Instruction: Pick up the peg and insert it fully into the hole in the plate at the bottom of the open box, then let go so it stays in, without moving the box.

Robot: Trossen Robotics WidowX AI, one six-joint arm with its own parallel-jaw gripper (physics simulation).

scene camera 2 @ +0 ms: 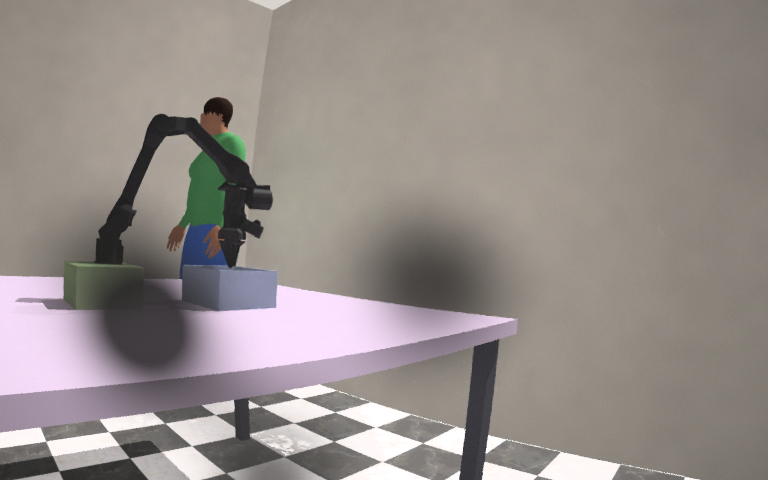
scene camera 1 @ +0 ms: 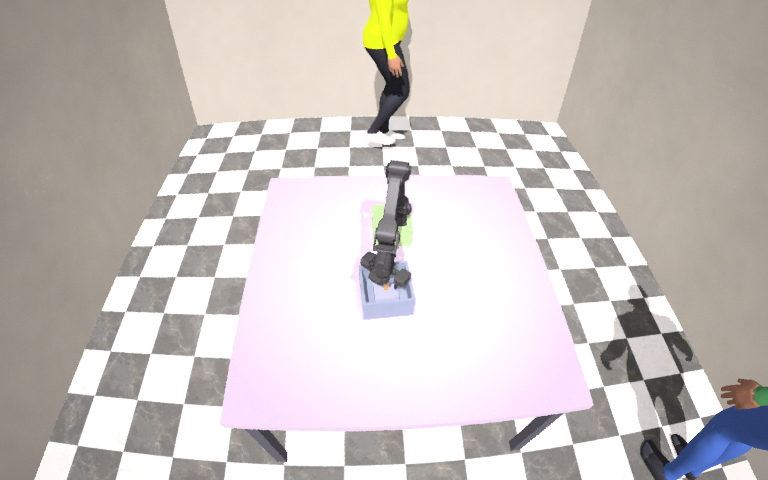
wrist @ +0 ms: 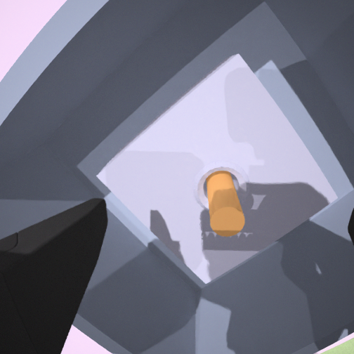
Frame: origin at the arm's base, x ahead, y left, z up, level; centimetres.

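Seen in the pictures: gripper, fingertip midpoint: (scene camera 2: pixel 232 266); arm's base, link origin: (scene camera 2: pixel 108 263) (scene camera 1: pixel 399 220).
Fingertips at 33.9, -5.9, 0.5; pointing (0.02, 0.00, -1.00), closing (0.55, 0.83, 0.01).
Pixels of each thing's top centre, then the offset from my fingertips to it, as dx, dy, dz. Level surfaces: height alone.
- orange peg, top centre: (scene camera 1: pixel 386 283) -0.9, +0.6, -1.4
- open blue-grey box, top centre: (scene camera 2: pixel 228 268) (scene camera 1: pixel 386 282) -0.7, +0.5, -0.4
- pink table, surface height: dz -10.1
An orange peg (scene camera 1: pixel 386 286) (wrist: pixel 226 205) stands with its lower end in the ringed hole (wrist: pixel 200 194) of the pale square plate (wrist: pixel 170 130). A length of it stands out above the plate; how deep it sits is hidden. The plate lies at the bottom of the open blue-grey box (scene camera 1: pixel 388 309) (scene camera 2: pixel 247 289) (wrist: pixel 45 105). My gripper (scene camera 1: pixel 386 276) (scene camera 2: pixel 231 266) (wrist: pixel 233 215) is wide open and empty, pointing down at the box opening. In the wrist view its fingers are on either side of the peg, well apart from it. In the second scene view the walls hide the peg.
The arm's base stands on a green block (scene camera 1: pixel 406 236) (scene camera 2: pixel 84 285) behind the box, on the pink table (scene camera 1: pixel 475 362) (scene camera 2: pixel 362 333). The box walls surround the plate, close below the fingertips. Two people (scene camera 1: pixel 386 33) (scene camera 1: pixel 719 435) stand on the floor away from the table.
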